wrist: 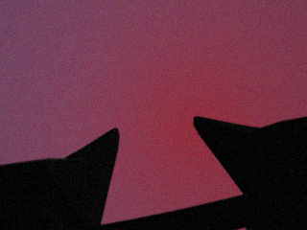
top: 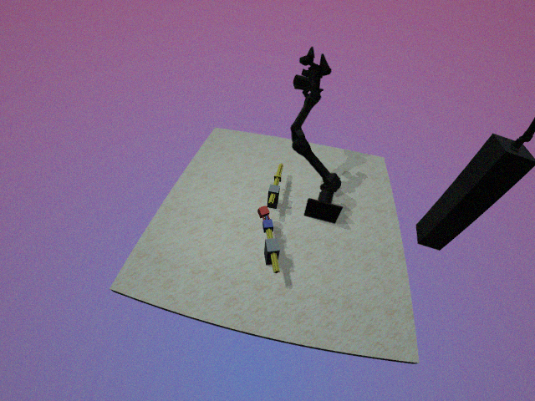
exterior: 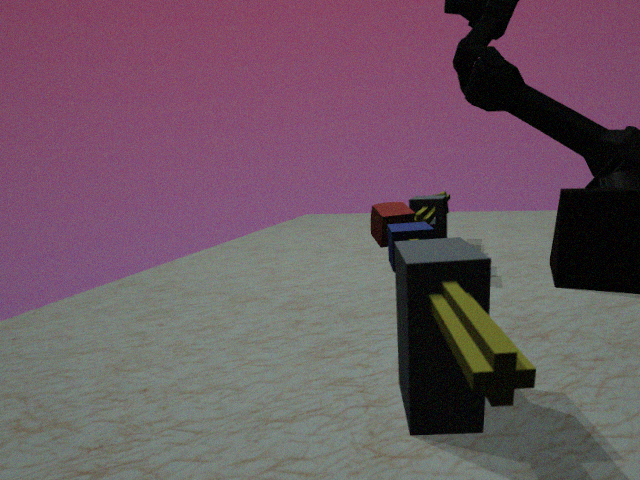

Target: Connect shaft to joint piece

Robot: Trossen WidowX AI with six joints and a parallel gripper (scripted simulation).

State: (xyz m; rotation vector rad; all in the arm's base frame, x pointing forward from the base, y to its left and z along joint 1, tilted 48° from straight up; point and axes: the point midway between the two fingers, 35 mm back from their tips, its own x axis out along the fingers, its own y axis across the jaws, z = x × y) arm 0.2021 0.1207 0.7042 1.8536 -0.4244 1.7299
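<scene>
The red joint piece is 66 cm to the left of my gripper tip, 55 cm below it and 2 cm ahead of it.
</scene>
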